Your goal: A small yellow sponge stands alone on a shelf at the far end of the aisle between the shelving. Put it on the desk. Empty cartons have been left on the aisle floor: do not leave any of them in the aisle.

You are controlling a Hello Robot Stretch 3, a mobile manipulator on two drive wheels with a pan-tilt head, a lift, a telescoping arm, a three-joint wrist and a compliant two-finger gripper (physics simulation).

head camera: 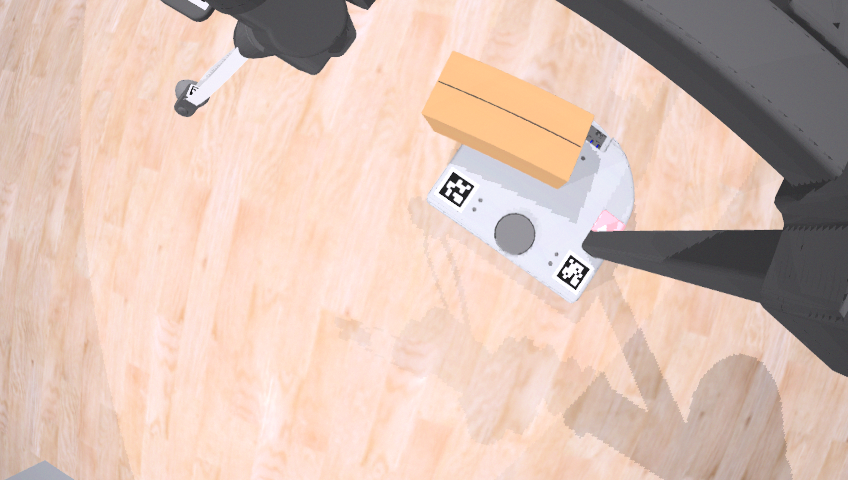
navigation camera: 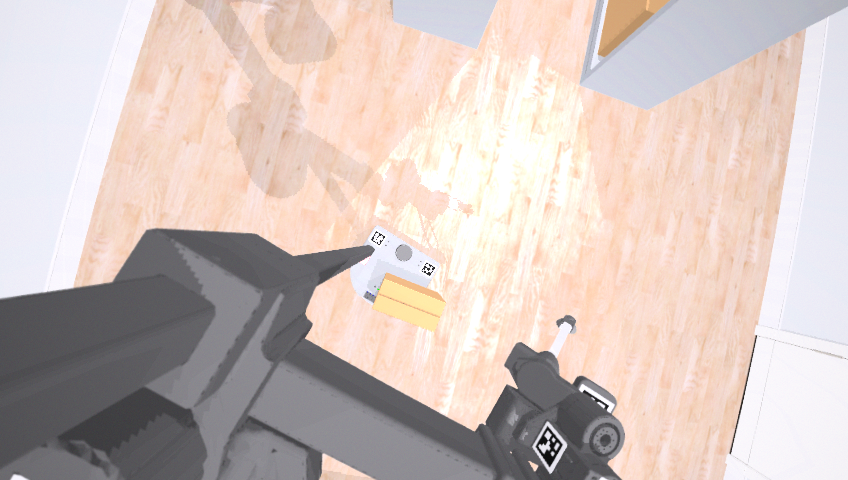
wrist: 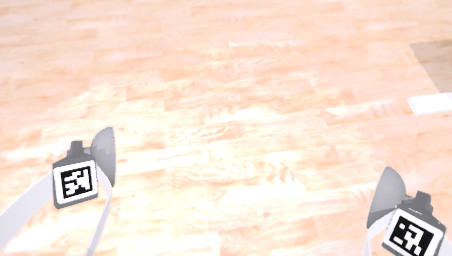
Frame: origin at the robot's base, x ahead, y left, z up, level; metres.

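Seen in the pictures: gripper, fingertip midpoint: (wrist: 240,166); robot's base at its link origin: (head camera: 514,232) (navigation camera: 402,252).
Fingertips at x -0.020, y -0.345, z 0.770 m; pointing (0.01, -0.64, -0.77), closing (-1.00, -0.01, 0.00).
Offsets run from my fingertips to a thing's top centre. "pt": to the spot under its first point.
My gripper (wrist: 240,166) is open, with its two fingers wide apart and bare floor between and beyond them in the wrist view. In the head and navigation views one finger shows, off to the side of the base; the other is hidden or out of frame. An orange-tan carton @[0.430 m down, 0.127 m back, 0.233 m left] (head camera: 508,118) (navigation camera: 409,302) lies over the edge of my white base (head camera: 484,217) (navigation camera: 389,255) and casts a shadow on it. The gripper is apart from this carton. The yellow sponge and the desk do not show in these views.
In the navigation view, a grey shelving unit (navigation camera: 684,65) holding a brown box @[pt 0.508 m down, 1.470 m ahead, 0.014 m left] (navigation camera: 630,26) stands at the upper right. Another grey panel (navigation camera: 443,20) is at the top middle. A pale wall (navigation camera: 47,118) runs along the left. A white strip (wrist: 432,103) lies at right in the wrist view.
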